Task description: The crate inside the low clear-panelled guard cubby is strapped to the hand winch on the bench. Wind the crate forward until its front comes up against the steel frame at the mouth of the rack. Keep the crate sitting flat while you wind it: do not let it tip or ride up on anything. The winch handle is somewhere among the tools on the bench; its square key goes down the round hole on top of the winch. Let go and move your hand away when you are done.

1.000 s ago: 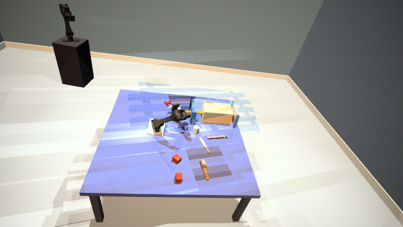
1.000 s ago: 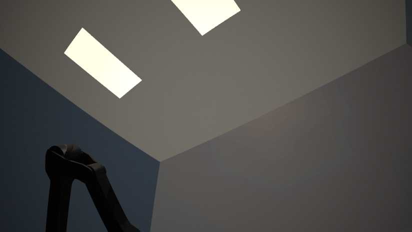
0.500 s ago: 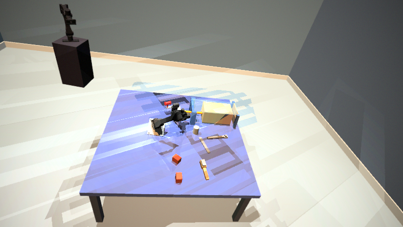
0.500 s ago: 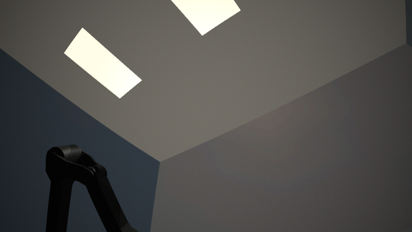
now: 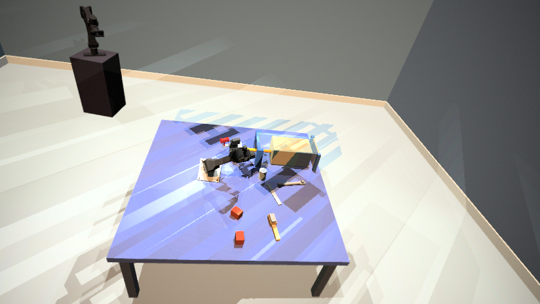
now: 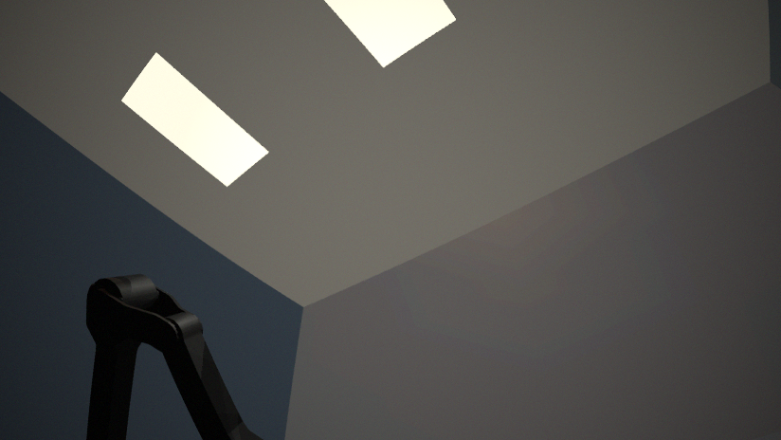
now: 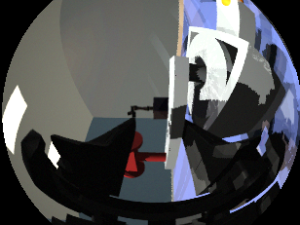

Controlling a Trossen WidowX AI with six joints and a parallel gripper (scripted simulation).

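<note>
Right now my gripper tip is 1 cm to the left of the winch handle, 1 cm past it and 1 cm above it. From my gripper tip the other things lie so: red piece 4 cm behind, 3 cm to the right, 2 cm above; blue steel frame 20 cm ahead, 5 cm to the left, 2 cm below; grey winch 9 cm below, 3 cm ahead, 2 cm to the left.
</note>
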